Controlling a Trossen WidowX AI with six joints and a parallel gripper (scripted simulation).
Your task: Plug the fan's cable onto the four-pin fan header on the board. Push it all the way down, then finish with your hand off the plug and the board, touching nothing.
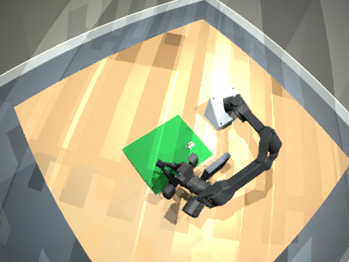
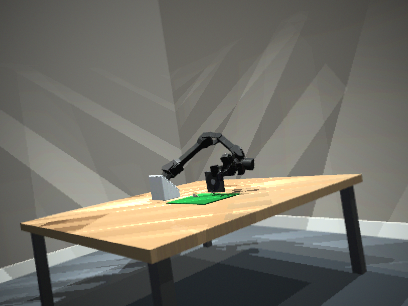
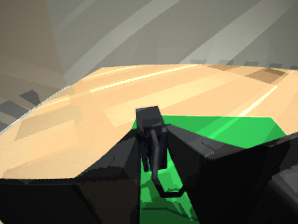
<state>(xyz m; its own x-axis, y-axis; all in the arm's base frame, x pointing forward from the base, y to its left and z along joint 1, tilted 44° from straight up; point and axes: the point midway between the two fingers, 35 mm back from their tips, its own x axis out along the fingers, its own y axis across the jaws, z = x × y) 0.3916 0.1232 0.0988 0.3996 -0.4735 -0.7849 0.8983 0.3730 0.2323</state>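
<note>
Now: gripper tip 12 cm above the green board, 8 cm to the left of it and 7 cm past it. Round my gripper tip: black fan plug (1 cm below); then white four-pin fan header (18 cm behind, 11 cm below, 6 cm to the right); then black fan (19 cm behind, 8 cm to the left, 5 cm below).
</note>
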